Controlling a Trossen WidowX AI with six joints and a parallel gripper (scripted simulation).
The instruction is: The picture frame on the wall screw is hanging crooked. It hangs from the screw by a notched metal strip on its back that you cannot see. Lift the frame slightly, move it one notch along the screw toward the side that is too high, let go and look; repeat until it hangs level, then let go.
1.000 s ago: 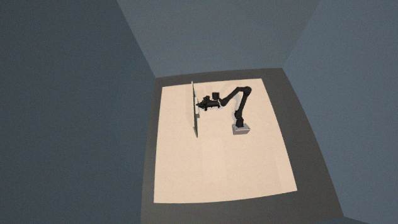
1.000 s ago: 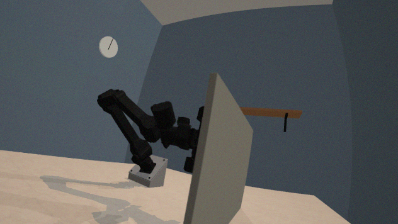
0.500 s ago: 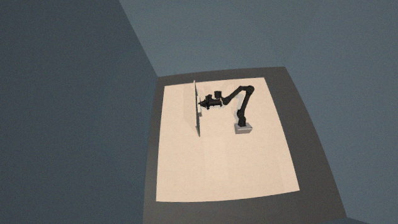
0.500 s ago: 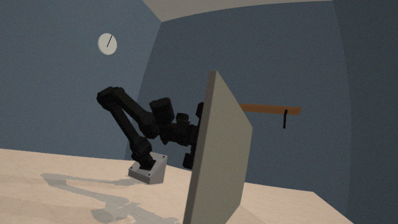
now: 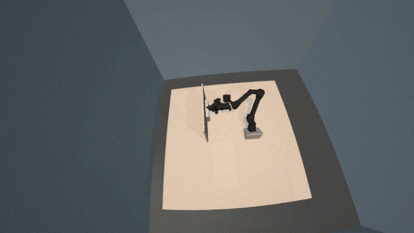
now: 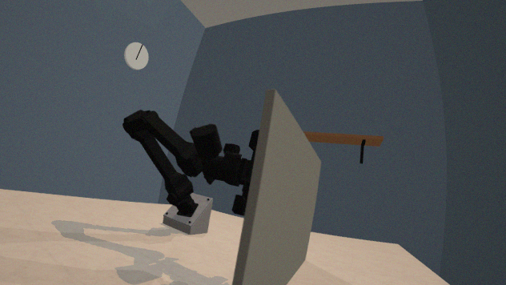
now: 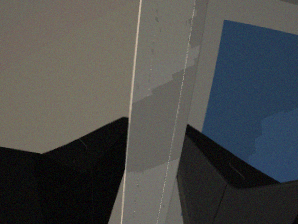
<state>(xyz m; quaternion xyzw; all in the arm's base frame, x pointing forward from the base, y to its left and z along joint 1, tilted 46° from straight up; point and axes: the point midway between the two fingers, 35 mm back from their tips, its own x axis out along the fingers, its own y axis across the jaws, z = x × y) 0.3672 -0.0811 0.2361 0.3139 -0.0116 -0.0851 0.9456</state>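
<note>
Right now the picture frame is 5 cm below my gripper tip. Also, from my gripper tip: wall panel: 7 cm below, 2 cm ahead, 1 cm to the left.
</note>
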